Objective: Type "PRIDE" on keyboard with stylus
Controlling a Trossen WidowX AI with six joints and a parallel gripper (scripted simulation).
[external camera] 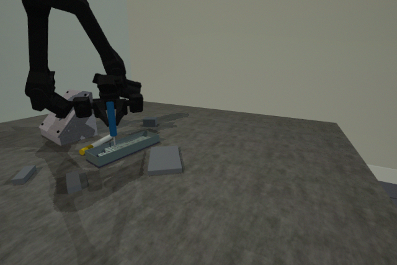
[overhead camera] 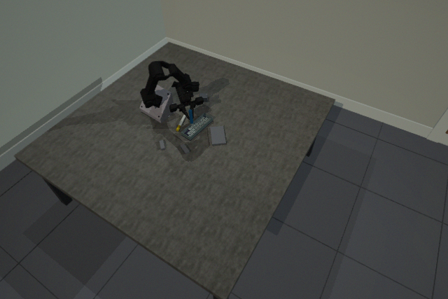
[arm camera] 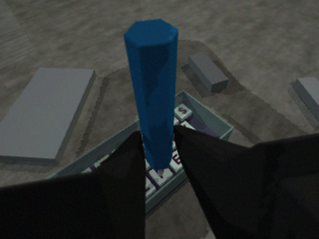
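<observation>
The blue stylus lies 2 cm below my gripper tip. From my gripper tip the other things lie so: yellow-and-white pen (7 cm below, 7 cm behind, 2 cm to the right); then flat grey slab (15 cm ahead, 7 cm below, 3 cm to the left).
</observation>
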